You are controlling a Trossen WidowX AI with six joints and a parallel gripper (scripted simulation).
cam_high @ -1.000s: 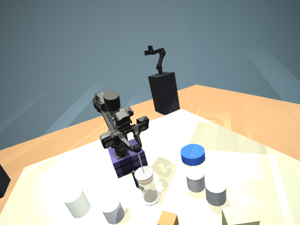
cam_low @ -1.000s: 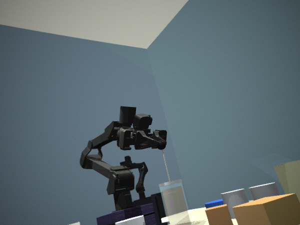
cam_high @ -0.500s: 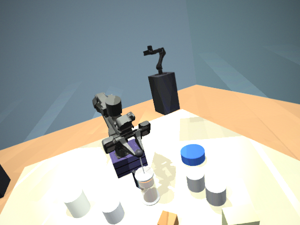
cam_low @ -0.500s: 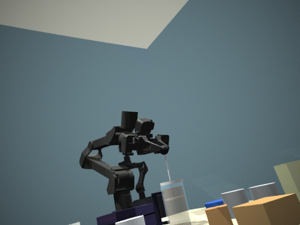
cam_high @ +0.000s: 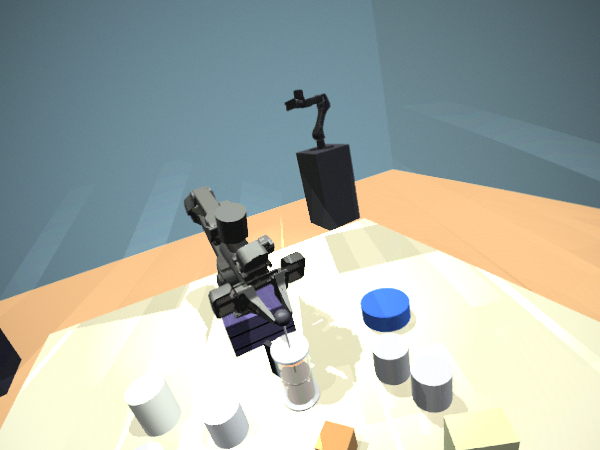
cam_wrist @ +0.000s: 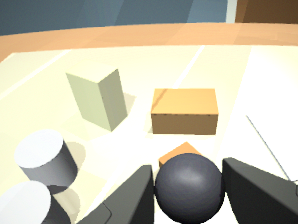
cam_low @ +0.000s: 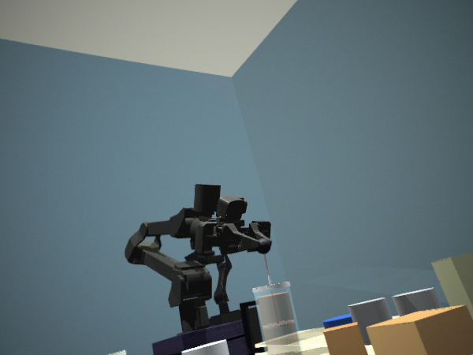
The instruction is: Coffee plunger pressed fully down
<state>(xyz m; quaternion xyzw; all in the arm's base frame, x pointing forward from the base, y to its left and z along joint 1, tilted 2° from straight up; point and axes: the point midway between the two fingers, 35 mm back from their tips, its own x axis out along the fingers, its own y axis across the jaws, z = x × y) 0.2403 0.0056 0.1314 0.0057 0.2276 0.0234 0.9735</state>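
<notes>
Now: gripper tip 110 mm above the glass coffee press, 30 mm past it and 10 mm to the left of it. The rest, counted from my gripper tip: pale box 280 mm ahead, 160 mm below, 130 mm to the left; then blue lid 290 mm to the left, 190 mm below, 90 mm behind; then orange cube 190 mm below, 120 mm ahead, 10 mm to the right.
</notes>
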